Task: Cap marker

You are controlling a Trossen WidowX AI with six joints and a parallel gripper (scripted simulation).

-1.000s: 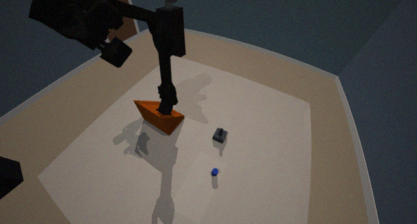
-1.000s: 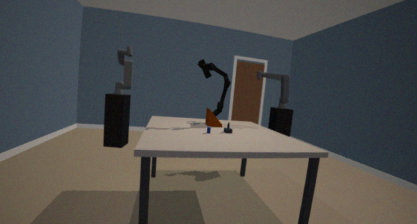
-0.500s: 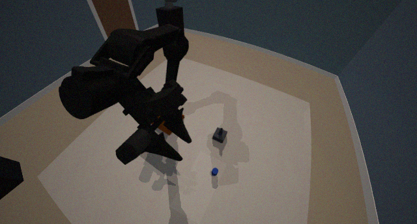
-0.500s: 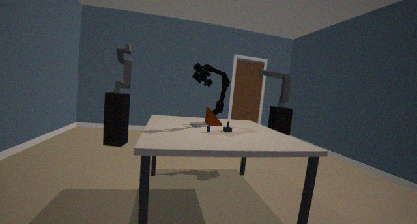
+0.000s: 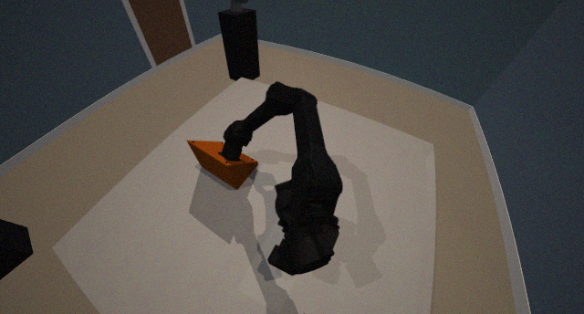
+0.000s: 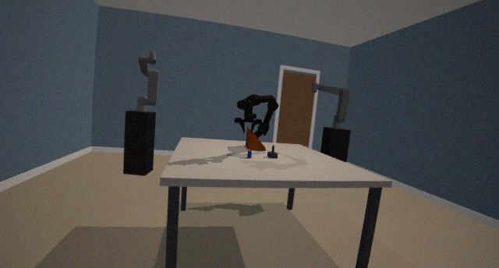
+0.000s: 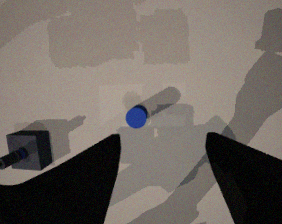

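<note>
My gripper tip is now 15 cm above the blue cap, 3 cm to the right of it and 1 cm past it. The rest, counted from my gripper tip: holder block: 21 cm to the left, 16 cm below, 10 cm behind.
</note>
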